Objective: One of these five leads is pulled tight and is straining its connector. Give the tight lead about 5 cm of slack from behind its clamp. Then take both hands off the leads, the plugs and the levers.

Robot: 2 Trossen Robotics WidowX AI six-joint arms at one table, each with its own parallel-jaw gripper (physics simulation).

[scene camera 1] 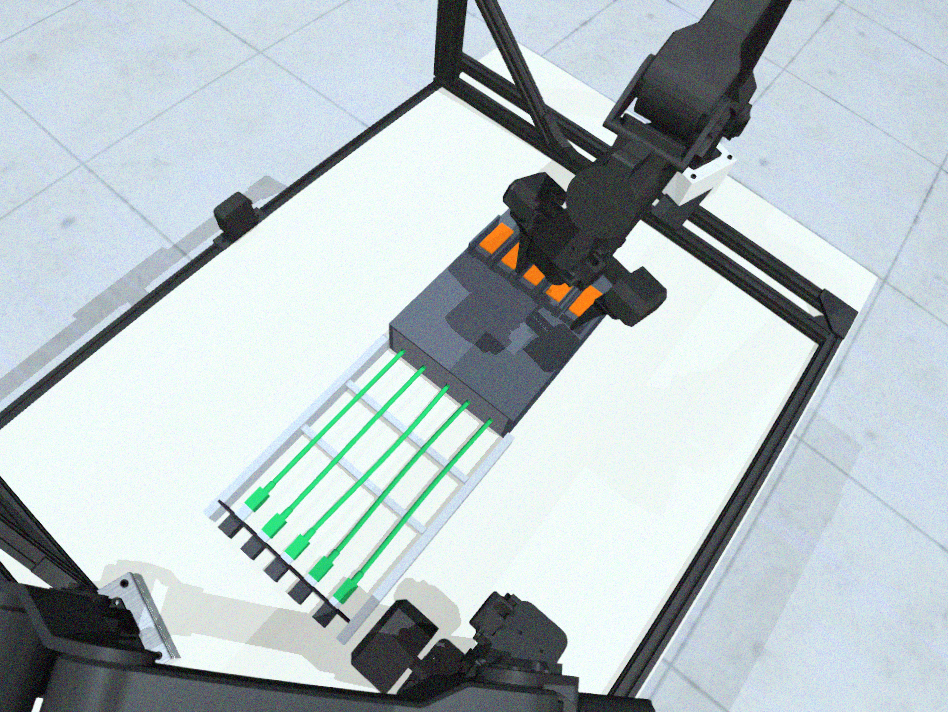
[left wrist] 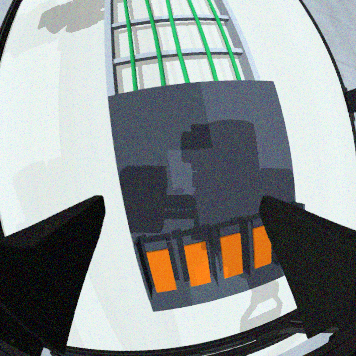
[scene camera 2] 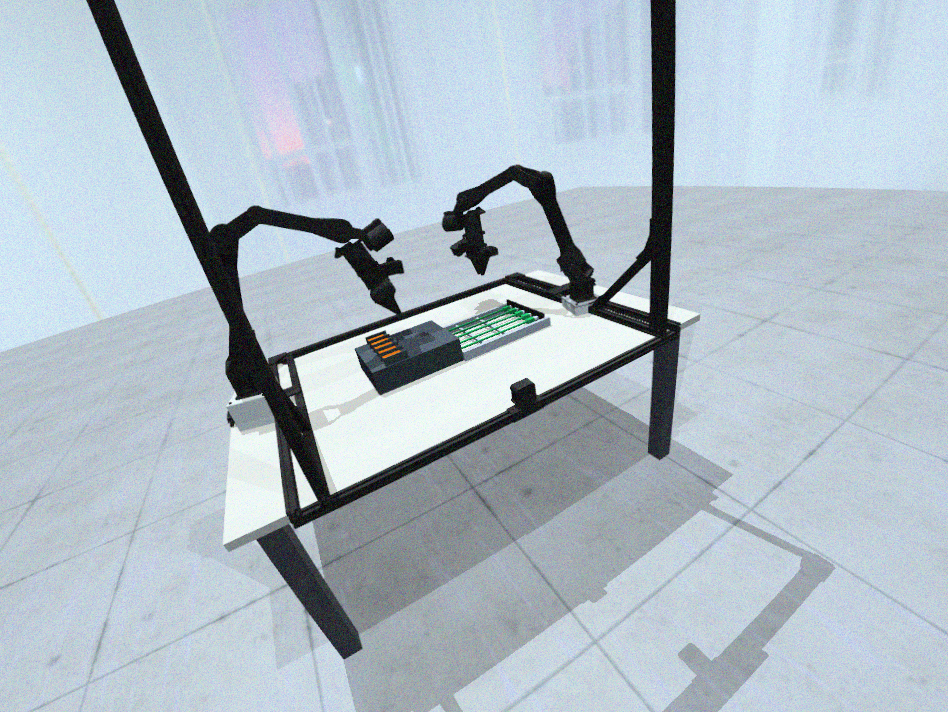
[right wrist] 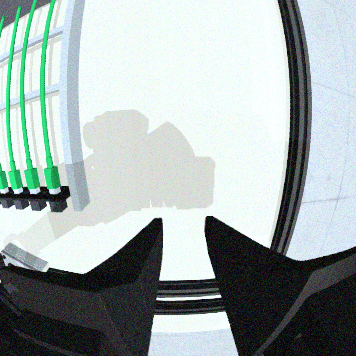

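Where they show: left gripper, fingertip midpoint: (scene camera 1: pixel 545 299) (left wrist: pixel 185 204) (scene camera 2: pixel 398 310); right gripper, fingertip midpoint: (scene camera 2: pixel 481 274) (right wrist: pixel 183 223); left arm's base, link origin: (scene camera 2: pixel 251 390); right arm's base, link origin: (scene camera 2: pixel 582 297).
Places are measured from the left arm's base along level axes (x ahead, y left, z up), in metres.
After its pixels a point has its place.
Note:
Five green leads (scene camera 1: pixel 375 463) {x 0.634, y 0.145, z -0.050 m} (left wrist: pixel 175 35) {x 0.605, y 0.139, z -0.049 m} (right wrist: pixel 43 90) {x 0.636, y 0.218, z -0.052 m} run side by side from the dark clamp box (scene camera 1: pixel 429 318) {x 0.493, y 0.037, z -0.010 m} (scene camera 2: pixel 421 369) {x 0.422, y -0.018, z -0.053 m} (left wrist: pixel 150 125) {x 0.457, y 0.148, z -0.010 m} to green plugs (scene camera 1: pixel 297 546) {x 0.751, y 0.179, z -0.046 m} (right wrist: pixel 52 178) {x 0.730, y 0.251, z -0.046 m} at a black connector strip. All look straight in scene camera 1; I cannot tell which is tight. Orange levers (scene camera 1: pixel 496 239) (left wrist: pixel 161 271) sit in slots at the box's far end. My left gripper (scene camera 2: pixel 397 311) {x 0.399, y 0.119, z 0.071 m} (left wrist: pixel 185 204) {x 0.399, y 0.119, z 0.071 m} is wide open and empty above the lever end, partly covering the levers. My right gripper (scene camera 2: pixel 481 272) {x 0.695, y 0.388, z 0.035 m} (right wrist: pixel 183 223) {x 0.695, y 0.388, z 0.035 m} is partly open and empty, off to the side of the plug end.
A pale grey frame (scene camera 1: pixel 298 425) (right wrist: pixel 71 75) with crossbars lies around and under the leads. Black blocks (scene camera 1: pixel 275 567) {x 0.781, y 0.187, z -0.044 m} stand behind the connector strip. Black rails (scene camera 1: pixel 712 513) (scene camera 2: pixel 436 452) edge the white table, with a small black box (scene camera 1: pixel 235 214) {x 0.621, y -0.239, z -0.028 m} (scene camera 2: pixel 522 392) {x 0.613, y -0.266, z -0.034 m} on one rail.

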